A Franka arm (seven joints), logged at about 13 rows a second.
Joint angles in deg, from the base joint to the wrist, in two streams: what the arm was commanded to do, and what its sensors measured. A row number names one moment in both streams.
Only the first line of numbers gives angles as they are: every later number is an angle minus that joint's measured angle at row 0.
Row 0, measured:
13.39 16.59 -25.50 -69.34 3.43 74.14 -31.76
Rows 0 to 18, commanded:
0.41 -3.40 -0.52 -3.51 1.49 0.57 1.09
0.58 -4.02 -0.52 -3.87 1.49 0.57 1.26
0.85 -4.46 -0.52 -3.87 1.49 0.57 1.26
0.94 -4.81 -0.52 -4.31 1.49 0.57 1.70
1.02 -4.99 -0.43 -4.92 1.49 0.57 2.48
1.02 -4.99 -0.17 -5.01 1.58 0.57 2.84
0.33 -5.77 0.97 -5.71 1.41 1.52 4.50
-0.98 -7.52 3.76 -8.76 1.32 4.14 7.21
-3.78 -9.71 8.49 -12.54 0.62 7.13 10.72
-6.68 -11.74 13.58 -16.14 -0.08 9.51 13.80
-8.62 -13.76 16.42 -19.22 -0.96 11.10 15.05
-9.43 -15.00 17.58 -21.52 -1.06 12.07 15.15
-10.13 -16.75 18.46 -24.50 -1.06 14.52 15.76
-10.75 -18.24 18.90 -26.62 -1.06 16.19 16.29
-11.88 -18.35 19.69 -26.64 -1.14 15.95 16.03
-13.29 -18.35 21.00 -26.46 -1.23 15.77 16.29
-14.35 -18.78 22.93 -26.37 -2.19 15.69 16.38
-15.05 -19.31 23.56 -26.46 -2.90 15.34 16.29
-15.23 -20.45 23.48 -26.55 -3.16 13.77 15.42
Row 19, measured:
-14.08 -17.16 22.07 -24.37 -1.80 14.25 15.21
